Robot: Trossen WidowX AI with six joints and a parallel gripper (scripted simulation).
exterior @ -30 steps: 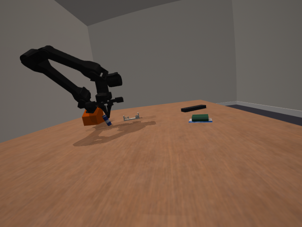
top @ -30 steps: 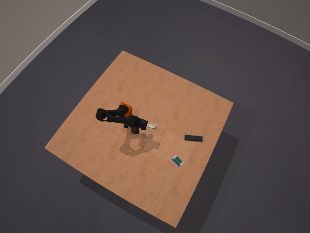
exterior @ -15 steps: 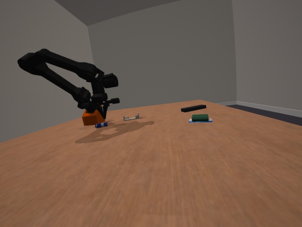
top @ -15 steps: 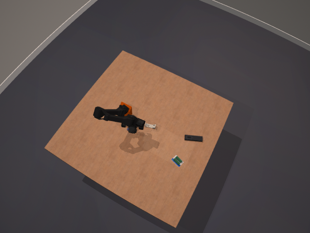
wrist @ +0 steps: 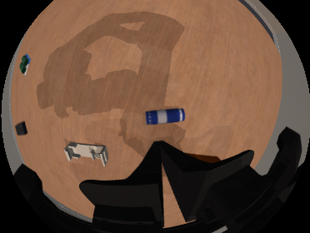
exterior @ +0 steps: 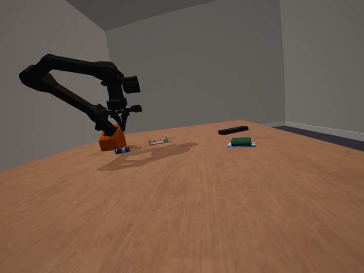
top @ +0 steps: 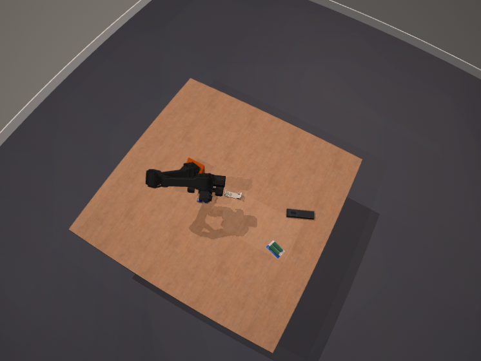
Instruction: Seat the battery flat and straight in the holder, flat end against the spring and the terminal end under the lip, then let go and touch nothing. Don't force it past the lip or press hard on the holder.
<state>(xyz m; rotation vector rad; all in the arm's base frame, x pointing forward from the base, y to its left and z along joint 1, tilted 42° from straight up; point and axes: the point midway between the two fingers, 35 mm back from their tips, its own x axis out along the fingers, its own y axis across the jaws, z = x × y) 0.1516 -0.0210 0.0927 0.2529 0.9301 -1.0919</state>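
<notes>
Right now the battery is 20 mm behind my gripper tip, 10 mm to the right of it and 80 mm below it. The rest, counted from my gripper tip: black bar (470 mm ahead, 270 mm to the left, 80 mm below); white card (470 mm ahead, 20 mm to the left, 90 mm below).
</notes>
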